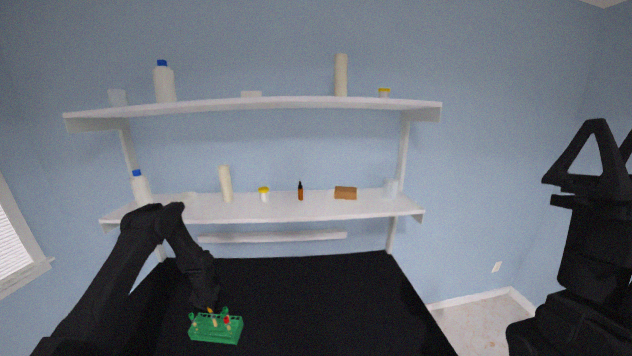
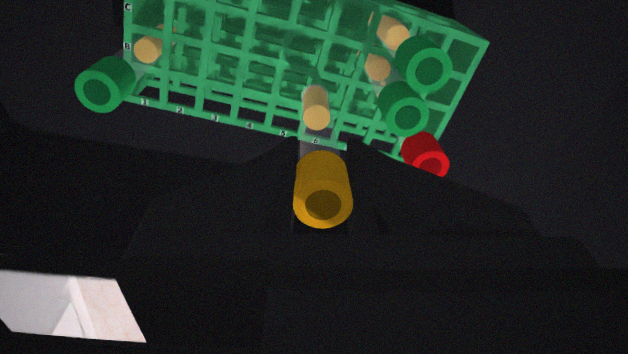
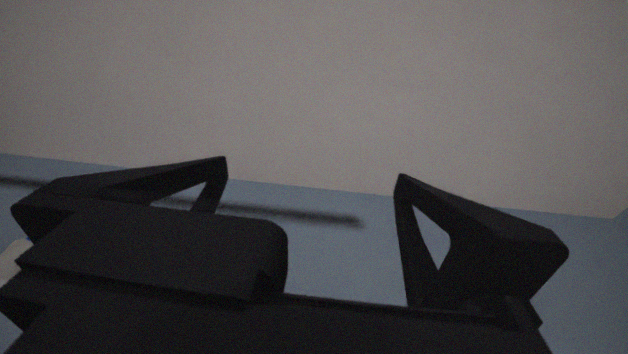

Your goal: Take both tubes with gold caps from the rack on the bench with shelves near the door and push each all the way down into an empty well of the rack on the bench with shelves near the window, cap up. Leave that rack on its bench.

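Places are measured from the left arm's base along level axes (x ahead, y left, z up), in metres.
Pixels of known places: left gripper, between the fingertips: [image 1: 211, 310] [image 2: 321, 153]; right gripper, between the fingertips: [image 1: 620, 122] [image 3: 310, 174].
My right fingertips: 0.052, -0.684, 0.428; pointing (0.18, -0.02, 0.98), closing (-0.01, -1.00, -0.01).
For each thing: its top centre in the pictures, then the offset to it from my right fingertips, as dx, dy, dz. "*": a spot on its surface instead. Level surfaces: height alone.
- gold-capped tube, centre of its top: [image 2: 324, 217] [image 1: 209, 307] +0.339, +0.735, -0.674
- green rack, centre of its top: [image 2: 300, 69] [image 1: 214, 324] +0.346, +0.745, -0.788
- green-capped tube, centre of its top: [image 2: 94, 94] [image 1: 190, 314] +0.341, +0.830, -0.726
- red-capped tube, centre of its top: [image 2: 427, 169] [image 1: 225, 318] +0.333, +0.680, -0.726
- black bench, height of its surface: dz -0.845
- lower shelf, height of its surface: dz -0.388
- brown box, a spot on its surface: [image 1: 345, 193] * +0.697, +0.160, -0.357
- Floor, height of its surface: dz -1.607
My left gripper [image 1: 207, 306] [image 2: 321, 153] is shut on a gold-capped tube [image 1: 210, 310] [image 2: 322, 172], held cap up. The tube's lower part is at the labelled edge of the green rack [image 1: 214, 338] [image 2: 197, 114], at column 6. I cannot tell how far its tip is inside the well. The rack stands on the black bench and also holds a green-capped tube [image 1: 191, 316] [image 2: 104, 85] at one end, and two more green-capped tubes and a red-capped tube [image 1: 226, 319] [image 2: 425, 152] near the other. My right gripper [image 1: 614, 127] [image 3: 310, 174] is open and empty, raised at the right. No second gold-capped tube shows.
The black bench [image 1: 310, 300] has a lower shelf [image 1: 280, 212] and an upper shelf [image 1: 295, 102] above its back, carrying bottles, jars and a brown box [image 1: 345, 193]. A window [image 1: 20, 250] is at the left. Floor [image 1: 480, 320] shows at the right.
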